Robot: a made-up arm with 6 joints.
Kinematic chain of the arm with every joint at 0, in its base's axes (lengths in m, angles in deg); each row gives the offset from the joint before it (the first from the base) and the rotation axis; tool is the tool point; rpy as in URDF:
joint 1: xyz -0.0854 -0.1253 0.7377 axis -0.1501 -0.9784 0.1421
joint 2: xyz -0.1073 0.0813 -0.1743 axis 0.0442 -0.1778 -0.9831
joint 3: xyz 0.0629 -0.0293 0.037 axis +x
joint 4: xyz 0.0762 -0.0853 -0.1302 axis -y
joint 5: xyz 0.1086 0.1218 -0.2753 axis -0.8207 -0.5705 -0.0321
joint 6: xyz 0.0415 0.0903 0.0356 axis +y
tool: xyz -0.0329 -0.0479 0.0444 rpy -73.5 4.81 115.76
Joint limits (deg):
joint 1: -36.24..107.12
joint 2: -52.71..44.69
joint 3: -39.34..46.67
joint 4: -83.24..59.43
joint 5: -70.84..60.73
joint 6: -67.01..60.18
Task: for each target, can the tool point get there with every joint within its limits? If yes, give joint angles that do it. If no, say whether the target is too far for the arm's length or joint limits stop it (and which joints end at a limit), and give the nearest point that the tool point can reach.
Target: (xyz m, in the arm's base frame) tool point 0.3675 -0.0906 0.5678
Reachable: yes | joints 82.32 35.15 -4.41 -63.37 -47.46 -51.77
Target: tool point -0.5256 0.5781 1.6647
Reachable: no: too far | nearest point 0.0149 0.1433 1.0757 | short by 0.910 m
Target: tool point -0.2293 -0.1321 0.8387
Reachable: no: joint limits stop it (at a limit: joint 1, joint 2, joint 3, joint 4, joint 6) | nearest point -0.0822 -0.1425 1.0075 | short by 0.224 m
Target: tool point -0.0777 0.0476 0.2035
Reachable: yes | joints 26.48 -40.34 10.67 -46.03 50.35 22.03
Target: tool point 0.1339 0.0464 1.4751
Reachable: no: joint limits stop it (at a limit: joint 1, joint 3, joint 5, joint 6) | nearest point 0.1560 -0.0068 1.1609 | short by 0.319 m
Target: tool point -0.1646 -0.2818 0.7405
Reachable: no: joint limits stop it (at a limit: joint 1, joint 2, joint 3, joint 4) | nearest point -0.1084 -0.3552 0.5004 | short by 0.257 m
